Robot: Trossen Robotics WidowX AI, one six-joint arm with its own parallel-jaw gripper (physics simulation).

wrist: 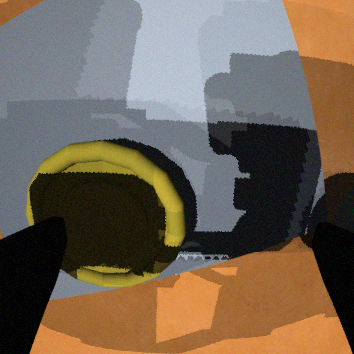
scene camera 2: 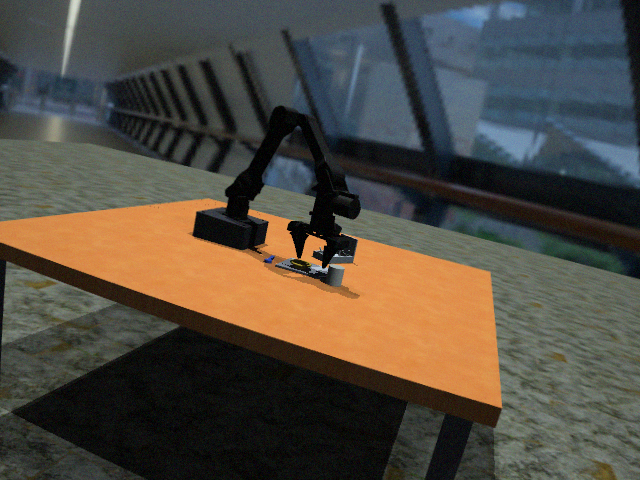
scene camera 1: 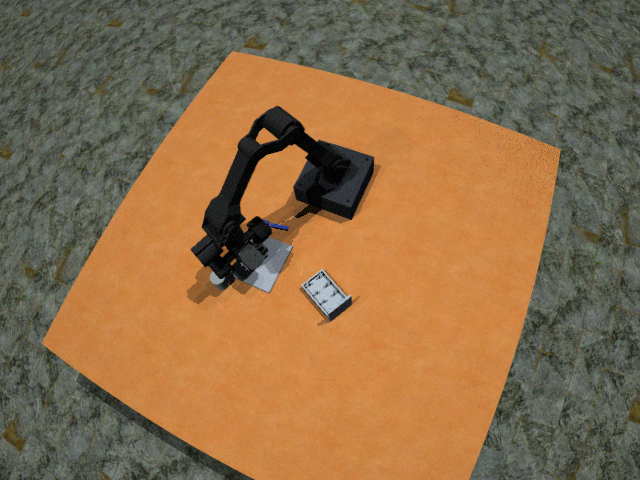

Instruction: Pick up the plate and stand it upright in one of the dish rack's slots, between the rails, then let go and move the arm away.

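Observation:
The yellow round plate [scene camera 2: 300, 263] [wrist: 105, 215] lies flat on a grey board [scene camera 1: 277, 263] [scene camera 2: 283, 266] [wrist: 165, 50]. In scene camera 1 the arm hides the plate. My gripper [scene camera 2: 312, 261] [wrist: 194, 235] is open and empty, pointing down low over the board. In the wrist view the left fingertip overlaps the plate's left edge, and the right fingertip is well to the right of the plate. The light grey dish rack [scene camera 1: 340, 307] [scene camera 2: 342, 259], with small pegs and a taller end wall, stands apart from the board; the gripper partly covers it in scene camera 2.
A pale cylinder [scene camera 1: 218, 280] [scene camera 2: 335, 276] stands close beside the board, near one gripper finger. A small blue object [scene camera 1: 279, 226] [scene camera 2: 269, 259] lies between the board and the arm's base [scene camera 1: 341, 188] [scene camera 2: 227, 228]. All stand on an orange table [scene camera 1: 413, 310] [scene camera 2: 403, 310].

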